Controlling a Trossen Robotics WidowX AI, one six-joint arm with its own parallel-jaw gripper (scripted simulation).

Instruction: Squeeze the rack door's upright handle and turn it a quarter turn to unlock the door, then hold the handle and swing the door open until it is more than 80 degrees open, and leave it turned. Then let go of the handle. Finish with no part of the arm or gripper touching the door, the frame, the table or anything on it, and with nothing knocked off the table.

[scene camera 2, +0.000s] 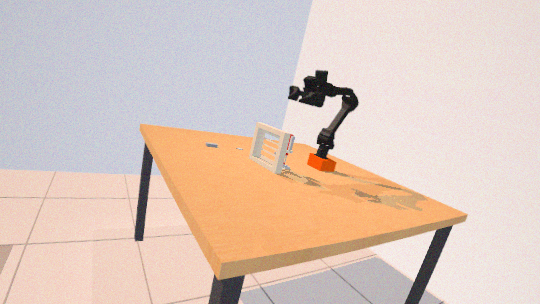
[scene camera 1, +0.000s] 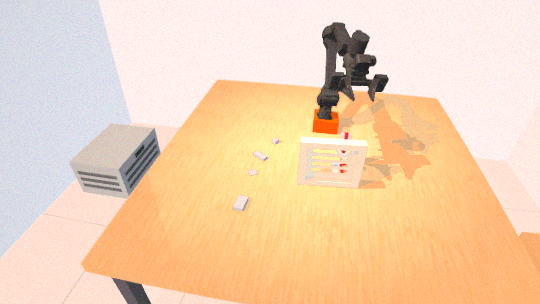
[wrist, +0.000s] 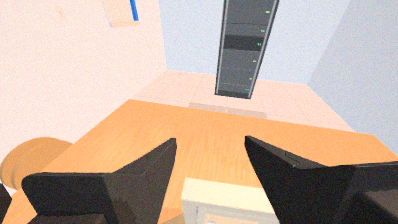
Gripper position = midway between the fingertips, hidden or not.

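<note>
In scene camera 1 the gripper [scene camera 1: 363,101] is open and holds nothing, and a white rack frame [scene camera 1: 360,147] shows there too. Scene camera 2 also shows the white rack frame [scene camera 2: 276,168]. The wrist view shows the gripper [wrist: 210,141] as well.
</note>
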